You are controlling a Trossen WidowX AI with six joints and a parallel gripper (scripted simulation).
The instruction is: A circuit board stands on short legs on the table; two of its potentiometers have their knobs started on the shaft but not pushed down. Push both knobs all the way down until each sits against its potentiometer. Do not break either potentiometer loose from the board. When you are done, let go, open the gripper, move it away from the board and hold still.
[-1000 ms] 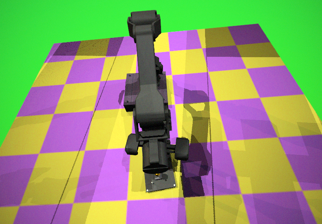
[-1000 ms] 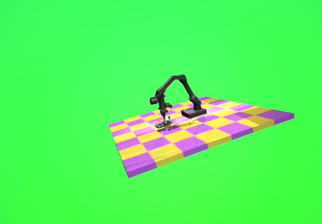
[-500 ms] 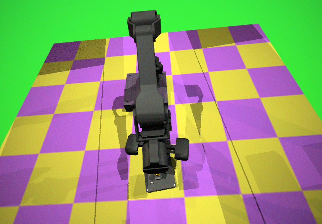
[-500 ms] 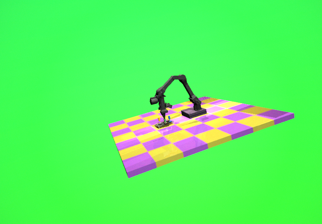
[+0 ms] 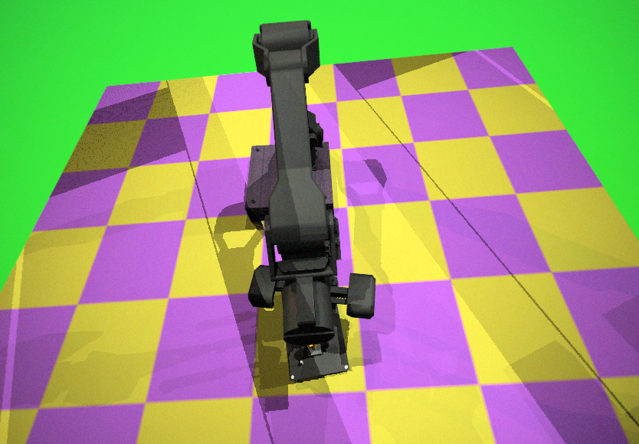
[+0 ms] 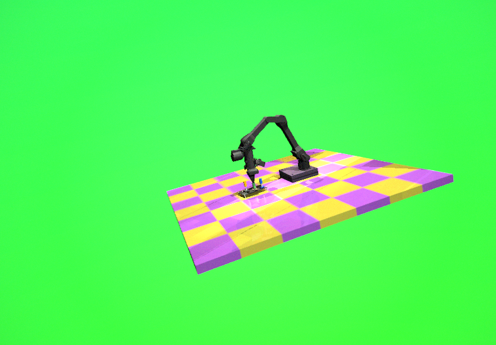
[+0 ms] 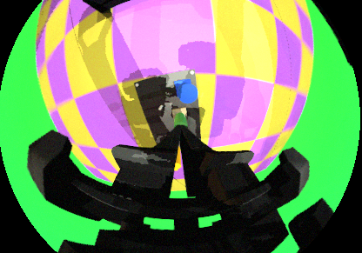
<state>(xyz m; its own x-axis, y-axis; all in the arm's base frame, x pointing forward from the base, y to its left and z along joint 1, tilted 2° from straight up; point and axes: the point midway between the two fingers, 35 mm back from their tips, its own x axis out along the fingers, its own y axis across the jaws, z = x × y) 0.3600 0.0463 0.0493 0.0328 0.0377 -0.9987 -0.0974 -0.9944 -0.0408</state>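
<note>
The green knob is 1 cm below my gripper tip. Round my gripper tip: orange knob 5 cm ahead, 1 cm to the right, 1 cm above.
</note>
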